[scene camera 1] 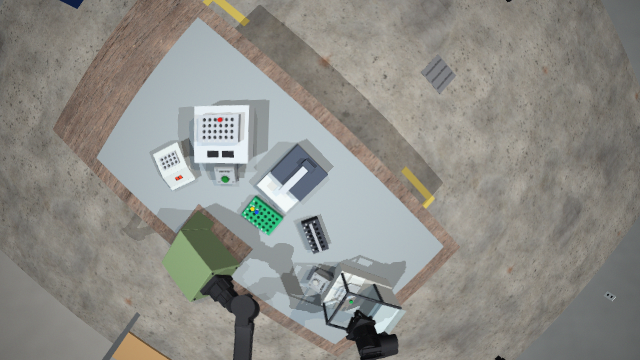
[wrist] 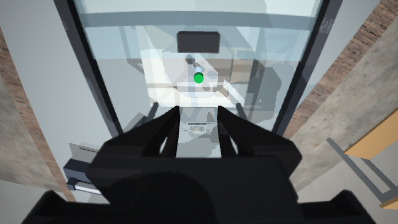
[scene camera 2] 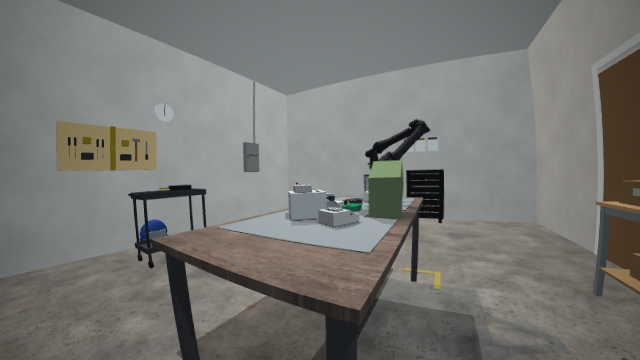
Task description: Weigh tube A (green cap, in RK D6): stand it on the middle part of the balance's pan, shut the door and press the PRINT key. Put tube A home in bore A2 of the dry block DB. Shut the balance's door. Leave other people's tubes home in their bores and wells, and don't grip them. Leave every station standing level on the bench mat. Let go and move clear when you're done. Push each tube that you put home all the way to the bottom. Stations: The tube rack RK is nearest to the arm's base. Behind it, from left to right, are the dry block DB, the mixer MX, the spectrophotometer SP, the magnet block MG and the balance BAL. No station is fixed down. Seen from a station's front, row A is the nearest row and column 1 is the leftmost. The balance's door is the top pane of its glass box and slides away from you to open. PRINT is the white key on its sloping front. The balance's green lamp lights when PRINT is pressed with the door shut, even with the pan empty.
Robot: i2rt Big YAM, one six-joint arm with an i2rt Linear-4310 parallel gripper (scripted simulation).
Scene:
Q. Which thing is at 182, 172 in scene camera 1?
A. A dry block DB.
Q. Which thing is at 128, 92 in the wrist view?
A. A balance.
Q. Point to a green tube rack RK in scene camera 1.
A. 272, 218

